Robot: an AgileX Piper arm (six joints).
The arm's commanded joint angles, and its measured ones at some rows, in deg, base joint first. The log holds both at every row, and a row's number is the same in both.
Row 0, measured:
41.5, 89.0, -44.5, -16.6, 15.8, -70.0
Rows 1 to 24, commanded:
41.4, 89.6, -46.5, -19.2, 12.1, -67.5
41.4, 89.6, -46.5, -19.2, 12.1, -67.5
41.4, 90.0, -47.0, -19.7, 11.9, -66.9
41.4, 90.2, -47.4, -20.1, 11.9, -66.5
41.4, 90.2, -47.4, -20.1, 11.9, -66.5
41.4, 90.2, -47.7, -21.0, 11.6, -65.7
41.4, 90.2, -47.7, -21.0, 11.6, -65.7
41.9, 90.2, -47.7, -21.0, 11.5, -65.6
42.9, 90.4, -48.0, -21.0, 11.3, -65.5
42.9, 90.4, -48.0, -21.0, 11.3, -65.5
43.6, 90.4, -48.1, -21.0, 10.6, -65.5
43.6, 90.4, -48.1, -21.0, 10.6, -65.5
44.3, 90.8, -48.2, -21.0, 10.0, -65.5
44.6, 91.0, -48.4, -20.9, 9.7, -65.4
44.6, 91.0, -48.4, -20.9, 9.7, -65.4
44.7, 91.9, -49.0, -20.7, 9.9, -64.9
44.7, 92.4, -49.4, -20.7, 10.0, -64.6
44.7, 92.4, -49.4, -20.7, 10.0, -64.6
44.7, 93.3, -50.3, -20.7, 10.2, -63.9
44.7, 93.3, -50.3, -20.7, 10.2, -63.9
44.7, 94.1, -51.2, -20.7, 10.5, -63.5
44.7, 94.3, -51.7, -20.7, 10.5, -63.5
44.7, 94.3, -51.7, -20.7, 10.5, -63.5
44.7, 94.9, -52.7, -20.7, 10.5, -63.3
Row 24, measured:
44.7, 94.8, -50.5, -20.1, 13.8, -64.1
